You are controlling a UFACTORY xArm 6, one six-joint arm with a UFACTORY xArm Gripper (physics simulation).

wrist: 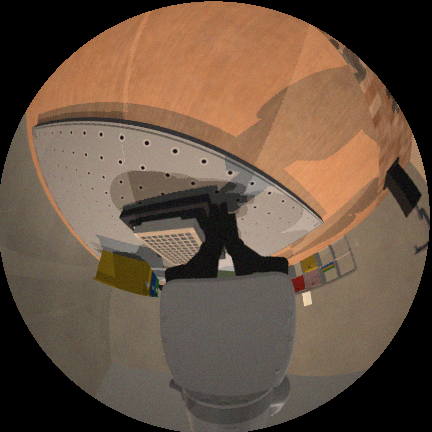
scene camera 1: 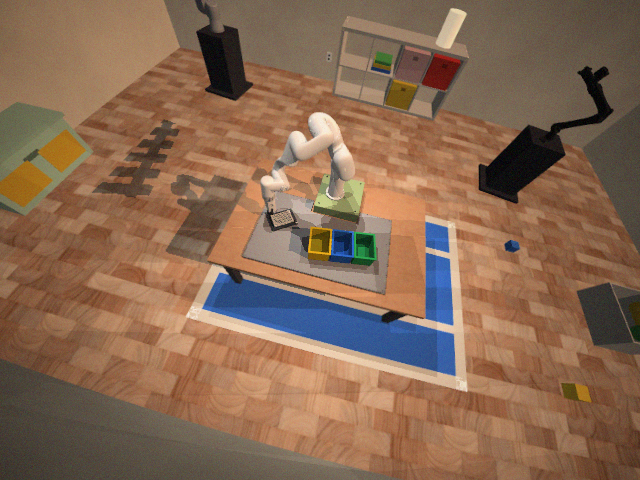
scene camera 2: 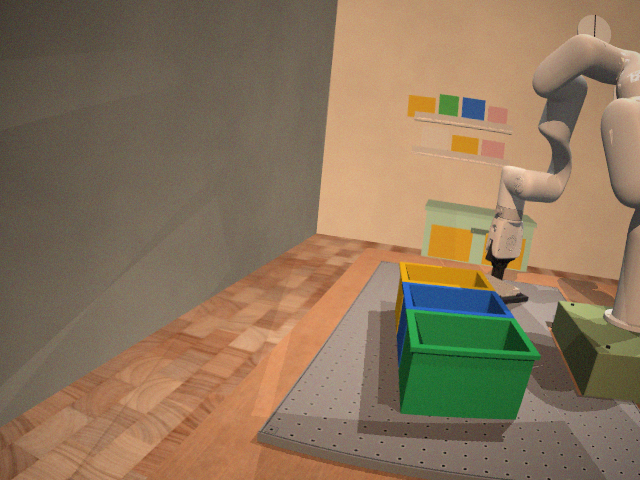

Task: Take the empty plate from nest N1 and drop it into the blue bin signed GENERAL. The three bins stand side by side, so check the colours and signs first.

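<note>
A pale plate with a grid of small wells sits in a black nest at the mat's far left in scene view 1. No N1 label is readable. My gripper is shut with nothing between the fingers. It points down at the plate's side, close beside the nest; whether it touches is unclear. The blue bin stands between the yellow bin and the green bin. No signs are readable.
The bins and nest stand on a grey perforated mat on a wooden table. The arm's green base block stands behind the bins in scene view 1.
</note>
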